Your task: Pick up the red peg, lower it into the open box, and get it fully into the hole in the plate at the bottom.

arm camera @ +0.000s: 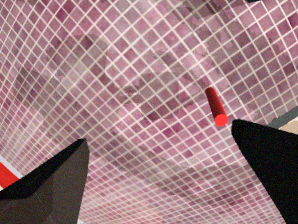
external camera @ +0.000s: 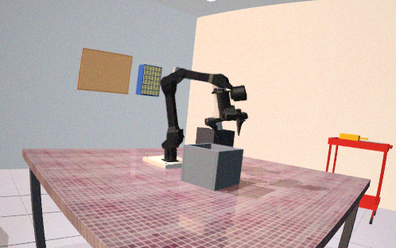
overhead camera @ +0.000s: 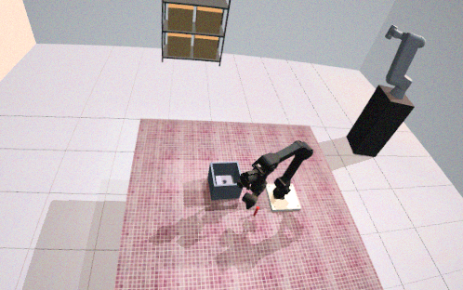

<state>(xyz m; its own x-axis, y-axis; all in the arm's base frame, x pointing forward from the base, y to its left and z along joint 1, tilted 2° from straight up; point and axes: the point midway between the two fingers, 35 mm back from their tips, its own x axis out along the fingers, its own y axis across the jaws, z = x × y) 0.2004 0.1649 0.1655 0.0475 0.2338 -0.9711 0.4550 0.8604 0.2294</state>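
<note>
Now: gripper tip 60 mm past the red peg, 30 mm to the left of it and 120 mm above it.
</note>
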